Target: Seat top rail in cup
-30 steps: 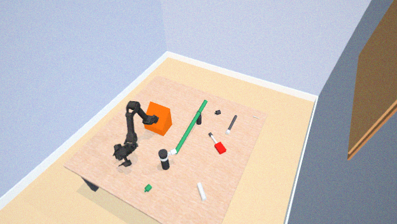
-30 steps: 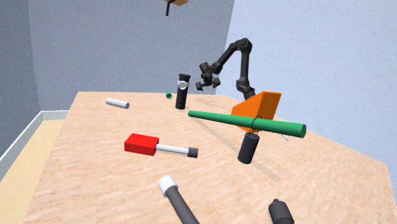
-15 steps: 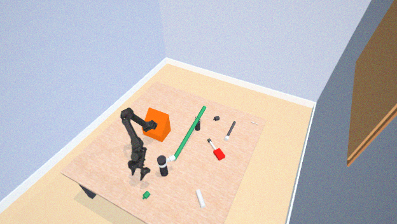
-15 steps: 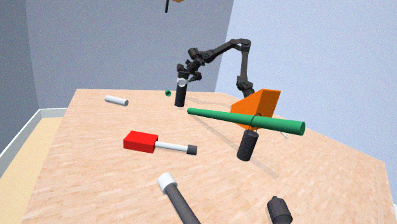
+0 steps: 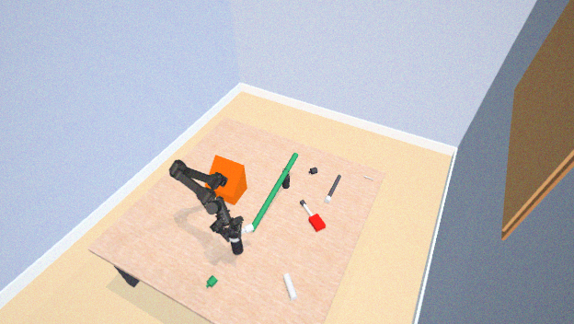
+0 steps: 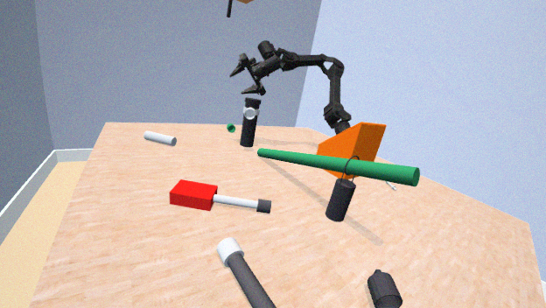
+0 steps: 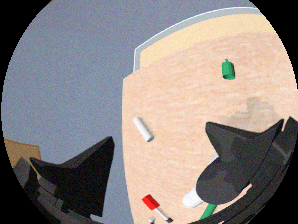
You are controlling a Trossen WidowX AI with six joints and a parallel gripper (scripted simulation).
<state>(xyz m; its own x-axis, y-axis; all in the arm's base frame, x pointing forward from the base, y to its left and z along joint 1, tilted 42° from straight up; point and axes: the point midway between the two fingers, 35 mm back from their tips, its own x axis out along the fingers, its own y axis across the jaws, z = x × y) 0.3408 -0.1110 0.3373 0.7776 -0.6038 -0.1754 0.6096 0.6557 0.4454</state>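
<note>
My gripper tip is 12 cm to the right of the white rail-end cup, 9 cm above it and 4 cm past it. Round my gripper tip: small green piece: 23 cm below, 16 cm to the right, 5 cm behind; red-headed tool: 49 cm to the left, 23 cm below, 14 cm ahead; white cylinder: 29 cm ahead, 23 cm below, 5 cm to the left.
</note>
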